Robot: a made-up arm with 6 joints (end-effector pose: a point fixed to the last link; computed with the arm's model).
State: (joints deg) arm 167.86 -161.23 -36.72 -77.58 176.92 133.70
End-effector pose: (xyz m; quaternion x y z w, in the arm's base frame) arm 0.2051 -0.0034 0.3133 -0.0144 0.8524 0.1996 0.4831
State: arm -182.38 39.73 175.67 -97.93 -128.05 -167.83
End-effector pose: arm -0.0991 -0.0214 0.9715 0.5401 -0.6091 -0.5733 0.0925
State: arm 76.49 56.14 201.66 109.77 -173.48 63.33
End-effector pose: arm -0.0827 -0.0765 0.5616 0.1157 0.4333 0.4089 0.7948
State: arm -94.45 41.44 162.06 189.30 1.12 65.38
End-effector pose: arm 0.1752 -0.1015 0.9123 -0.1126 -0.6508 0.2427 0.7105
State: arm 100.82 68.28 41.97 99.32 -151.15 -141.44
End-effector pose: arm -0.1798 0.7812 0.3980 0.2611 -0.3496 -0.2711 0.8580
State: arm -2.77 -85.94 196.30 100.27 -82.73 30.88
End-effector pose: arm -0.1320 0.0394 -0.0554 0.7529 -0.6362 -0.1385 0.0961
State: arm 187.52 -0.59 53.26 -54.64 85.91 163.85
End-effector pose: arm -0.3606 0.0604 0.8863 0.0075 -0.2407 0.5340 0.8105
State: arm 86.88 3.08 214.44 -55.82 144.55 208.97
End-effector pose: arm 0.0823 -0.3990 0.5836 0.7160 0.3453 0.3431 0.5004
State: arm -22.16 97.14 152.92 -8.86 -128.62 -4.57
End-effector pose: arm 0.5215 -0.4098 0.5217 0.1427 0.5779 -0.1016 0.7971
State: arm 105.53 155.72 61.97 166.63 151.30 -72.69
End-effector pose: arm -0.2216 0.1251 -0.4939 0.0623 -0.6636 -0.2417 0.7052
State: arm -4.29 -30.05 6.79 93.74 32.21 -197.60
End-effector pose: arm 0.0064 0.0116 0.9882 0.6688 0.0051 0.3634 0.6485
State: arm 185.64 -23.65 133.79 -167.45 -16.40 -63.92
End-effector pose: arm 0.5217 -0.1299 0.8126 0.4406 -0.0430 0.0415 0.8957
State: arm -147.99 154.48 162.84 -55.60 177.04 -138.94
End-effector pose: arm -0.5486 -0.2197 -0.1892 -0.7220 -0.1833 0.2387 0.6230
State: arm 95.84 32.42 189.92 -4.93 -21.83 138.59
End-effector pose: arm 0.1981 -0.1252 0.7614 0.0364 -0.5078 -0.4707 0.7206
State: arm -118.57 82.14 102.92 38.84 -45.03 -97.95
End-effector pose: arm -0.4702 -0.5621 0.5641 0.2564 -0.4437 -0.8383 0.1863
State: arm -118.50 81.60 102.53 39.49 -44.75 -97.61
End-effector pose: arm -0.4675 -0.5618 0.5701 0.2502 -0.4400 -0.8413 0.1900
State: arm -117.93 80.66 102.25 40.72 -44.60 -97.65
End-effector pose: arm -0.4573 -0.5632 0.5831 0.2405 -0.4383 -0.8433 0.1972
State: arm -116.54 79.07 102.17 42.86 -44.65 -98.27
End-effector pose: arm -0.4345 -0.5665 0.6070 0.2252 -0.4405 -0.8433 0.2100
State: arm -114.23 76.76 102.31 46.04 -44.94 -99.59
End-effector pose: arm -0.3972 -0.5698 0.6423 0.2036 -0.4480 -0.8400 0.2287
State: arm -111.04 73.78 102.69 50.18 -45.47 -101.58
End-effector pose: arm -0.3459 -0.5693 0.6870 0.1765 -0.4621 -0.8317 0.2520
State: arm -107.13 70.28 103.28 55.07 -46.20 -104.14
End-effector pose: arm -0.2838 -0.5611 0.7369 0.1460 -0.4837 -0.8170 0.2780
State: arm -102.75 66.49 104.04 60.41 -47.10 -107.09
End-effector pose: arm -0.2164 -0.5423 0.7870 0.1150 -0.5119 -0.7953 0.3037
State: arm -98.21 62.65 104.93 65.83 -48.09 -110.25
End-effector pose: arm -0.1505 -0.5127 0.8332 0.0863 -0.5455 -0.7670 0.3266
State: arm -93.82 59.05 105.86 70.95 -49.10 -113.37
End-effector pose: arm -0.0923 -0.4760 0.8719 0.0625 -0.5809 -0.7348 0.3446
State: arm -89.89 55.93 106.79 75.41 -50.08 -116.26
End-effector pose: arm -0.0458 -0.4373 0.9017 0.0451 -0.6150 -0.7017 0.3569
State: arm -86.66 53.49 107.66 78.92 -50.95 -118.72
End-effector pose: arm -0.0121 -0.4025 0.9225 0.0343 -0.6444 -0.6715 0.3643
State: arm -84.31 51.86 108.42 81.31 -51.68 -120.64
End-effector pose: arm 0.0094 -0.3763 0.9353 0.0295 -0.6669 -0.6475 0.3676
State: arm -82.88 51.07 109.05 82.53 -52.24 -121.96
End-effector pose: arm 0.0209 -0.3611 0.9413 0.0297 -0.6817 -0.6314 0.3684
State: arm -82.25 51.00 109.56 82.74 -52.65 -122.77
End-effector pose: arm 0.0249 -0.3561 0.9422 0.0338 -0.6897 -0.6228 0.3678
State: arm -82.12 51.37 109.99 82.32 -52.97 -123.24
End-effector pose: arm 0.0245 -0.3575 0.9402 0.0401 -0.6934 -0.6191 0.3665
